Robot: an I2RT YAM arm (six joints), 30 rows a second.
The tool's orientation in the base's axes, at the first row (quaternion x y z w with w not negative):
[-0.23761, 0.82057, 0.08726, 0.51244]
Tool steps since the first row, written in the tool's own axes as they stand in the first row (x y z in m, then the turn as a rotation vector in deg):
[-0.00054, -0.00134, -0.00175, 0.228, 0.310, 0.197]
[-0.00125, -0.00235, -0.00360, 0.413, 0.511, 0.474]
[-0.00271, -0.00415, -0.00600, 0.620, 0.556, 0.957]
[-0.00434, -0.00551, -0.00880, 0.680, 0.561, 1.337]
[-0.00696, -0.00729, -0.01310, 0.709, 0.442, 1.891]
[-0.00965, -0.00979, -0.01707, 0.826, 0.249, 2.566]
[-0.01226, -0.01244, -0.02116, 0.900, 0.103, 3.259]
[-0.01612, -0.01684, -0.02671, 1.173, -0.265, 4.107]
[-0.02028, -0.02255, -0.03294, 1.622, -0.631, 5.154]
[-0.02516, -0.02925, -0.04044, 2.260, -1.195, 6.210]
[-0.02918, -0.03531, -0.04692, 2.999, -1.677, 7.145]
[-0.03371, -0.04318, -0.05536, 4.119, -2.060, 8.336]
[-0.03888, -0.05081, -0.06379, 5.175, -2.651, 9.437]
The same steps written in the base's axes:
[-0.00056, -0.00168, 0.00142, -0.074, 0.278, -0.323]
[-0.00130, -0.00307, 0.00299, -0.015, 0.505, -0.634]
[-0.00183, -0.00512, 0.00557, 0.274, 0.669, -1.043]
[-0.00282, -0.00690, 0.00843, 0.554, 0.802, -1.271]
[-0.00446, -0.00933, 0.01289, 1.043, 0.904, -1.539]
[-0.00546, -0.01224, 0.01734, 1.633, 0.961, -1.933]
[-0.00652, -0.01534, 0.02179, 2.231, 1.080, -2.302]
[-0.00745, -0.02017, 0.02819, 2.986, 1.005, -2.896]
[-0.00819, -0.02630, 0.03530, 3.836, 0.956, -3.737]
[-0.00921, -0.03358, 0.04372, 4.720, 0.681, -4.728]
[-0.01003, -0.04016, 0.05086, 5.431, 0.400, -5.762]
[-0.01136, -0.04893, 0.05952, 6.162, 0.190, -7.259]
[-0.01257, -0.05728, 0.06872, 6.943, -0.217, -8.638]

